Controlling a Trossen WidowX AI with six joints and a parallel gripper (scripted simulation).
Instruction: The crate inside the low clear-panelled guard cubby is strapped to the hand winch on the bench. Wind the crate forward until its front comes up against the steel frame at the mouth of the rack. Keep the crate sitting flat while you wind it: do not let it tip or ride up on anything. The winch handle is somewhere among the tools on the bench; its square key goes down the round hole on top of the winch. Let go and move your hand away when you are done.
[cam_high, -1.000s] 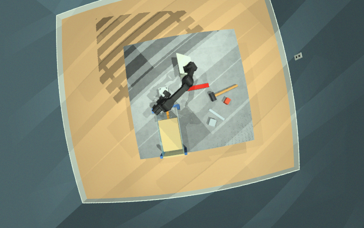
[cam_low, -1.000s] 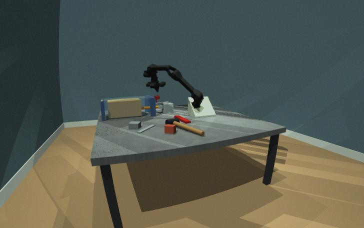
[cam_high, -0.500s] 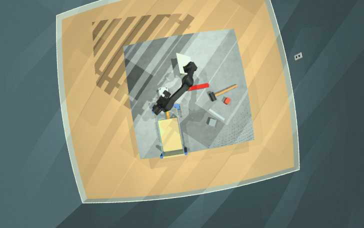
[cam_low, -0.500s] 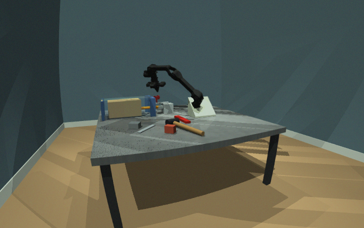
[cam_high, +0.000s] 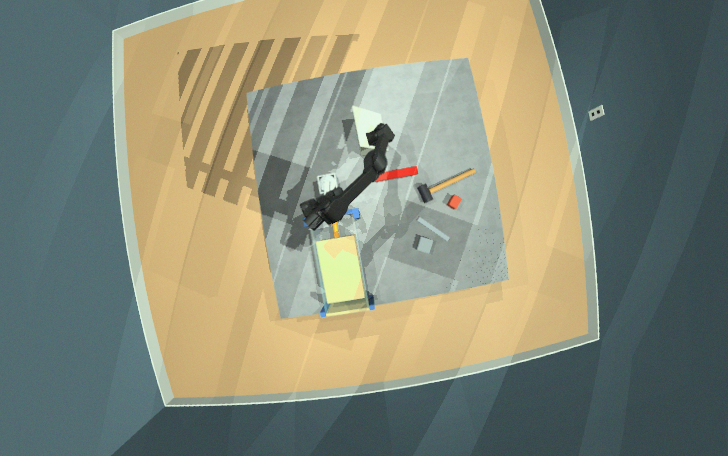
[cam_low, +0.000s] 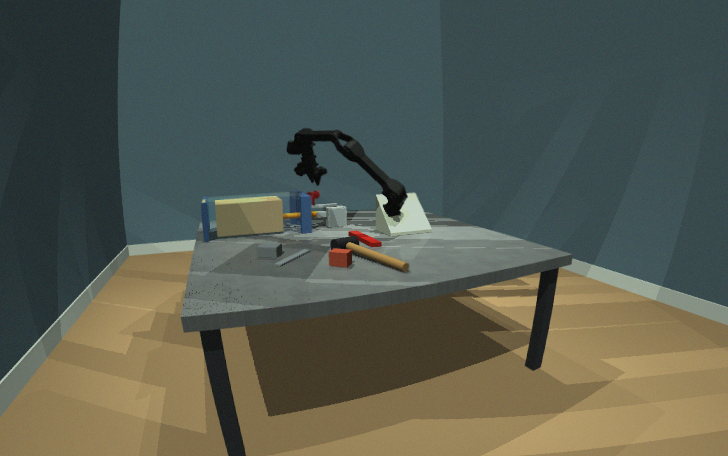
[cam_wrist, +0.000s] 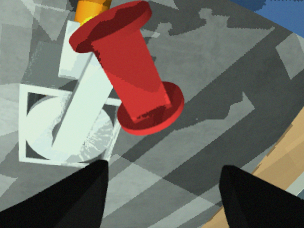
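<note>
Now: the red spool-shaped handle grip 7 cm below my gripper tip, 2 cm ahead of it and 1 cm to the left of it. Round my gripper tip: clear-panelled cubby 32 cm ahead, 8 cm below, 1 cm to the right; winch handle 10 cm below, 2 cm to the left, 2 cm behind; grey winch 17 cm below, 10 cm behind, 3 cm to the left.
</note>
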